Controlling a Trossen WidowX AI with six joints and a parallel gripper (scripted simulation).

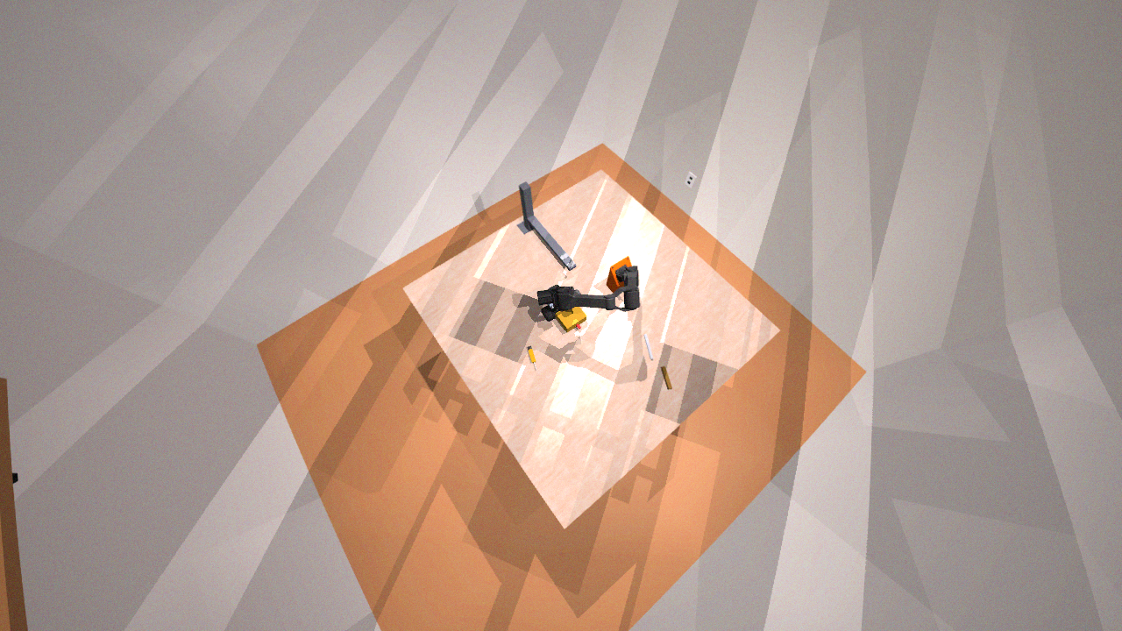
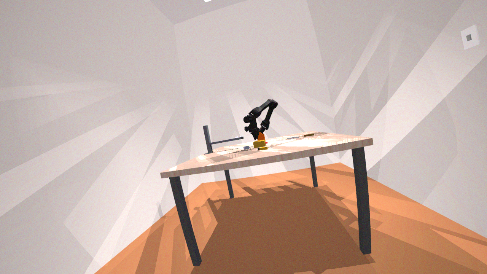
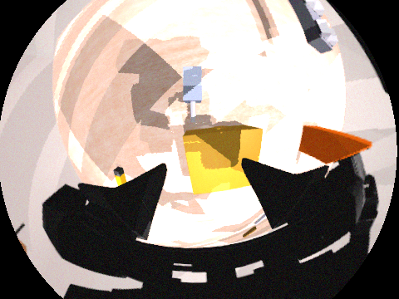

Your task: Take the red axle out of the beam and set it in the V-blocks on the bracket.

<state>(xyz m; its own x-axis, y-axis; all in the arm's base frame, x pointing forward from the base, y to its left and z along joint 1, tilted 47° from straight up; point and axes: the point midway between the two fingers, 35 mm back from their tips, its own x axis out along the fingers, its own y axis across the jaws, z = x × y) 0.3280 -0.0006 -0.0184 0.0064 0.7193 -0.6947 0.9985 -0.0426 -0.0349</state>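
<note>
The yellow beam is 3 cm behind my gripper tip, 2 cm to the left of it and 5 cm below it. Round my gripper tip: orange bar (21 cm behind, 49 cm to the left, 6 cm below); then thin pale rod (24 cm behind, 34 cm to the left, 6 cm below); then small block (8 cm to the right, 6 cm below).
</note>
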